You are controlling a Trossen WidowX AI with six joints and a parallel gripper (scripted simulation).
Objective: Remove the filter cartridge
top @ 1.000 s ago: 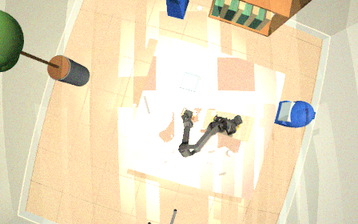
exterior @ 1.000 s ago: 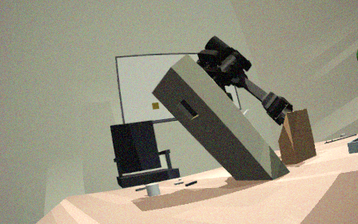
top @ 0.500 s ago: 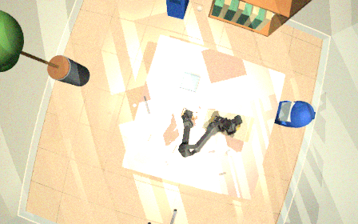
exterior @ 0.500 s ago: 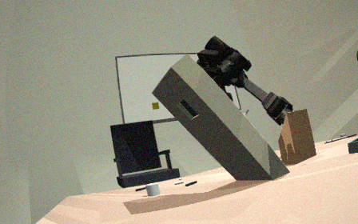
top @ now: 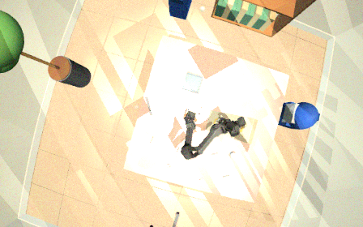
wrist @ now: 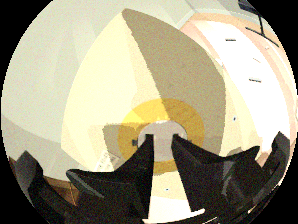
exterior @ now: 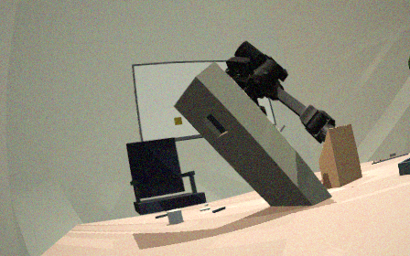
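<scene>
Now: gripper tip 40 mm past the service panel and 80 mm above it. The rest, counted from my gripper tip: round filter cartridge: 10 mm ahead, 10 mm below; then tray: 450 mm behind, 230 mm to the left, 250 mm below.
</scene>
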